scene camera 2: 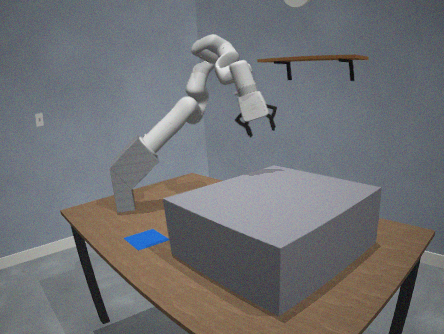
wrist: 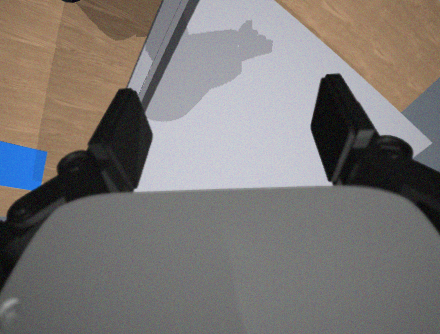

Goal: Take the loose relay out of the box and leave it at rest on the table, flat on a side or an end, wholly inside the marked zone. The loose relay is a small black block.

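Frame: origin at the arm's base, x left, y back, z up, level; metres.
Seen in the pictures: gripper, fingertip midpoint: (scene camera 2: 262,133) (wrist: 227,107); arm's base, origin of the base link: (scene camera 2: 147,147).
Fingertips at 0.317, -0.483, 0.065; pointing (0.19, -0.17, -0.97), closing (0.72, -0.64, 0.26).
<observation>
Pixels of each thing's middle, then the offset from my fingertips to it, as dx, dy, dz. Level surfaces: height alone.
- box, body centre: (wrist: 243,162) (scene camera 2: 277,224) -0.155, -0.283, -0.239
- marked zone, body centre: (wrist: 6,166) (scene camera 2: 146,239) -0.489, +0.091, -0.340
- wooden table, its level: dz -0.341
The box (scene camera 2: 300,210) (wrist: 235,160) is large and grey, with a flat top, and stands on the table. In the wrist view, a darker grey strip and part of a side show along its upper left edge. The loose relay does not show in either view. The marked zone (scene camera 2: 146,239) (wrist: 19,166) is a flat blue patch on the table, left of the box in both views and partly cut off in the wrist view. My gripper (scene camera 2: 261,132) (wrist: 227,107) is open and empty, its fingers spread wide, high above the box top.
The wooden table (scene camera 2: 110,227) (wrist: 90,90) extends around the box. The robot's base (scene camera 2: 125,192) stands at the table's far left. A wooden wall shelf (scene camera 2: 315,58) is at the upper right, behind the arm. The arm's shadow lies on the box top.
</observation>
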